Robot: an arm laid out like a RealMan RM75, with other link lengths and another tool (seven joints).
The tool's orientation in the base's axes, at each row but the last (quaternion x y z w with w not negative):
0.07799, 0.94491, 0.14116, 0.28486
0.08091, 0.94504, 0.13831, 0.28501
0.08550, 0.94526, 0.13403, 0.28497
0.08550, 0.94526, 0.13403, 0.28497
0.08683, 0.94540, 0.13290, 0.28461
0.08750, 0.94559, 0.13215, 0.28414
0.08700, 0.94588, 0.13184, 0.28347
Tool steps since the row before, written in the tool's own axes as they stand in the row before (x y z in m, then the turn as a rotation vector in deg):
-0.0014, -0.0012, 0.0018, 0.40, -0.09, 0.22
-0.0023, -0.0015, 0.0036, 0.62, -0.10, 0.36
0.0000, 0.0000, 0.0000, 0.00, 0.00, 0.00
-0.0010, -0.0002, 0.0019, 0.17, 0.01, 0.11
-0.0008, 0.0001, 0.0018, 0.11, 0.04, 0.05
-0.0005, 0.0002, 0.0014, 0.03, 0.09, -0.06
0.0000, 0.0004, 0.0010, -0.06, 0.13, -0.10
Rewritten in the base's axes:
0.0021, -0.0011, -0.0011, -0.21, 0.05, -0.41
0.0038, -0.0012, -0.0022, -0.32, 0.13, -0.64
0.0000, 0.0000, 0.0000, 0.00, 0.00, 0.00
0.0019, 0.0000, -0.0011, -0.08, 0.07, -0.17
0.0017, 0.0003, -0.0010, -0.06, 0.07, -0.08
0.0012, 0.0003, -0.0008, -0.05, 0.08, 0.06
0.0006, 0.0006, -0.0007, 0.01, 0.09, 0.15

